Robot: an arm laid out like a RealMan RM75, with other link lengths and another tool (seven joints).
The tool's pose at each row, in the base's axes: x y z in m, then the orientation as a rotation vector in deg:
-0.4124, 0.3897, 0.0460, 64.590, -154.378, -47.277
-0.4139, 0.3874, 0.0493, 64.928, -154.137, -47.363
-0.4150, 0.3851, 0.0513, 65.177, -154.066, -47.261
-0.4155, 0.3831, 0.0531, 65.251, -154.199, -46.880
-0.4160, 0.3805, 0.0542, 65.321, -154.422, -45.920
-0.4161, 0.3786, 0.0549, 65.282, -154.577, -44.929
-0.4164, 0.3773, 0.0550, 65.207, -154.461, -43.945
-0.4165, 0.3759, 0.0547, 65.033, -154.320, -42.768
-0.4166, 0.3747, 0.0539, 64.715, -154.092, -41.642
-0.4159, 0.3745, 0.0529, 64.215, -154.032, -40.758
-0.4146, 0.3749, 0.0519, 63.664, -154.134, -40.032
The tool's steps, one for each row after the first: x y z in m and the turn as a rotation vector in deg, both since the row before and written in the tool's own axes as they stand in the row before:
0.0023, 0.0013, -0.0034, -0.105, 0.103, -0.242
0.0022, 0.0004, -0.0024, 0.056, 0.070, -0.160
0.0015, 0.0001, -0.0023, 0.264, 0.066, -0.008
0.0020, -0.0006, -0.0019, 0.590, 0.269, 0.056
0.0013, -0.0007, -0.0014, 0.555, 0.349, 0.131
0.0011, -0.0005, -0.0005, 0.416, 0.564, 0.146
0.0011, -0.0009, -0.0003, 0.487, 0.685, 0.231
0.0010, -0.0010, 0.0003, 0.400, 0.750, 0.320
-0.0003, -0.0010, 0.0006, 0.330, 0.530, 0.426
-0.0012, -0.0011, 0.0006, 0.321, 0.332, 0.453

